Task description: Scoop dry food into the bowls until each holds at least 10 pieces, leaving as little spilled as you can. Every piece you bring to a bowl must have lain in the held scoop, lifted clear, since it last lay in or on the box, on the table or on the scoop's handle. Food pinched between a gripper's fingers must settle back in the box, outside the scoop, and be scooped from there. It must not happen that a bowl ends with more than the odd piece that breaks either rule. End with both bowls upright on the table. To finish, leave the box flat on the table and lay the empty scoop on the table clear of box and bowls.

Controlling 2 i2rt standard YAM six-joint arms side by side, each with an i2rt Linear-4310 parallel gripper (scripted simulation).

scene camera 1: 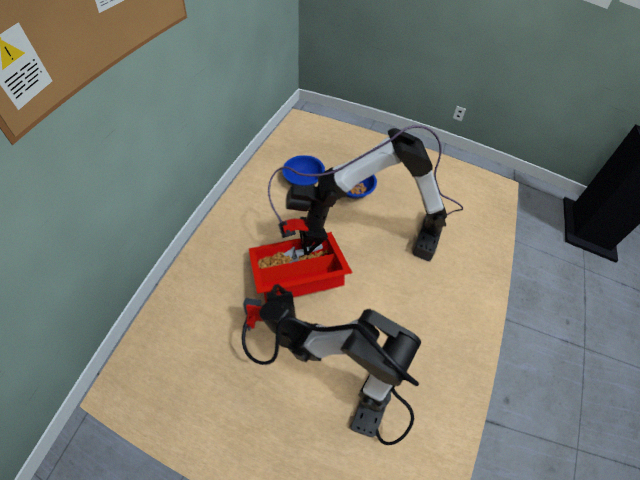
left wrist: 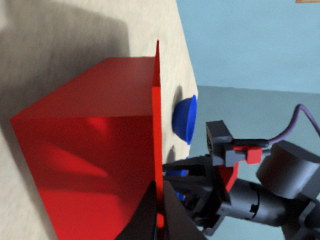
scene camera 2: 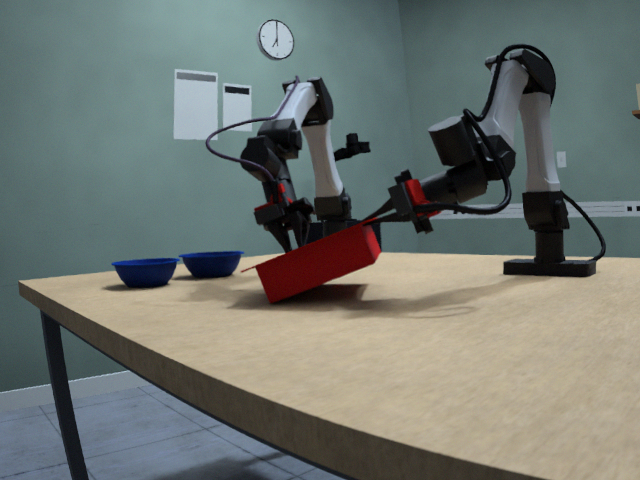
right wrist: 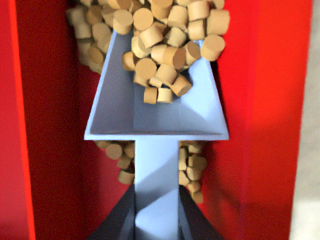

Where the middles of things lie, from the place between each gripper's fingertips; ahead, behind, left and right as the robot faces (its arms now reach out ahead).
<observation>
The red box (scene camera 2: 354, 248) lies 6 cm to the left of my right hand and 1 cm above it.
The red box lies 1 cm behind my left hand, 12 cm to the right of it and 5 cm below it.
</observation>
